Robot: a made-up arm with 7 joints.
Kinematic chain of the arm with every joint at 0, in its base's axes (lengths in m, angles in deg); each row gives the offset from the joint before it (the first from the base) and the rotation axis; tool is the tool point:
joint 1: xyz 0 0 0.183 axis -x
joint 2: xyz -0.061 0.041 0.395 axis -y
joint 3: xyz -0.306 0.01 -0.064 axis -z
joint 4: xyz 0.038 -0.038 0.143 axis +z
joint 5: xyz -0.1 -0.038 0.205 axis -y
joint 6: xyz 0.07 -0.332 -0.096 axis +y
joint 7: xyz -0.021 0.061 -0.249 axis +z
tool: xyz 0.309 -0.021 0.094
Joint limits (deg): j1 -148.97..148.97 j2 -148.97..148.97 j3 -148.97..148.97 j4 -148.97..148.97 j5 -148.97..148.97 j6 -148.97..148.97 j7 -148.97..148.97
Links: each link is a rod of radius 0.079 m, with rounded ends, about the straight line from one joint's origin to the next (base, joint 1, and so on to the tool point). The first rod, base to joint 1, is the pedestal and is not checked.
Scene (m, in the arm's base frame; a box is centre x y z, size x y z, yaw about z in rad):
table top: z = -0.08
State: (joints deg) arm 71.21 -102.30 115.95 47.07 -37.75 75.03 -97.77
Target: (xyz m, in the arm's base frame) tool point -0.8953 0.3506 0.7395
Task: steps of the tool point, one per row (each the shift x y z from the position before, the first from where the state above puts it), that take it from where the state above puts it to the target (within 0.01 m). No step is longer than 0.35 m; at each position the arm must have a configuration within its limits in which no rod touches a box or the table.
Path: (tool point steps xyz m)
1: -0.3011 0.0689 0.1200
2: -0.3184 -0.0388 0.0922
3: -0.2955 -0.1416 0.0505
4: -0.2355 -0.2246 0.0024
5: -0.1474 -0.2745 -0.0432
6: -0.0459 -0.2856 -0.0764

